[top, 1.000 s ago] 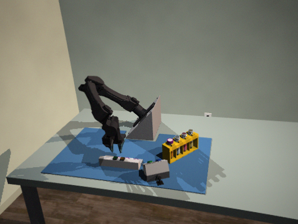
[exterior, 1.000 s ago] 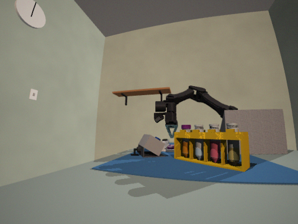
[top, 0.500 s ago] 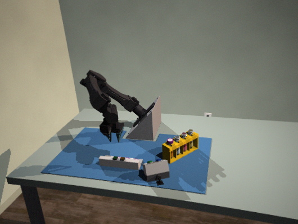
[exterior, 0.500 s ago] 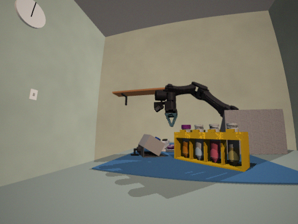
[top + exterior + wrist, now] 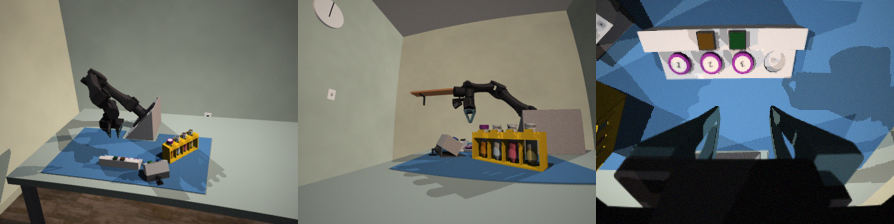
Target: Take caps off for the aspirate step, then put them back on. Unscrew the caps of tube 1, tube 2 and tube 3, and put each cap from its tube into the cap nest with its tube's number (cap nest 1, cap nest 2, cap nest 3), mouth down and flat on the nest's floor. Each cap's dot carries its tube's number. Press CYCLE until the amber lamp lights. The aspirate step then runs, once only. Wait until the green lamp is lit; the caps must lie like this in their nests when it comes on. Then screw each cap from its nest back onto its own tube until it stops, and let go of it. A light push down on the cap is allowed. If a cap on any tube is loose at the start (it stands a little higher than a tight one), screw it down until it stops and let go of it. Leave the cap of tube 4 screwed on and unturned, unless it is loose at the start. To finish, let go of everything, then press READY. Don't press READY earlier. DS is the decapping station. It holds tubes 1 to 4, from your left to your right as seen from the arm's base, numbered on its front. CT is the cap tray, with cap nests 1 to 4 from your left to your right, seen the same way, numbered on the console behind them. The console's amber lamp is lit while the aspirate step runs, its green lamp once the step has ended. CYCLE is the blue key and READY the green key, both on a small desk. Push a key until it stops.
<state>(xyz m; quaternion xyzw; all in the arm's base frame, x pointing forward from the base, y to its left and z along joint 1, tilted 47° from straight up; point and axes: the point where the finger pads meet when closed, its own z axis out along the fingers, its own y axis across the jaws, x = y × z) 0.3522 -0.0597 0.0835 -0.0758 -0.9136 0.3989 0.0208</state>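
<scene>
Right now my hand is 20 cm to the right of the green ready key, 9 cm short of it and 9 cm above it. Round my hand: blue cycle key (24 cm to the left, 9 cm below, 7 cm ahead); then small key desk (21 cm to the left, 10 cm below, 9 cm ahead).
</scene>
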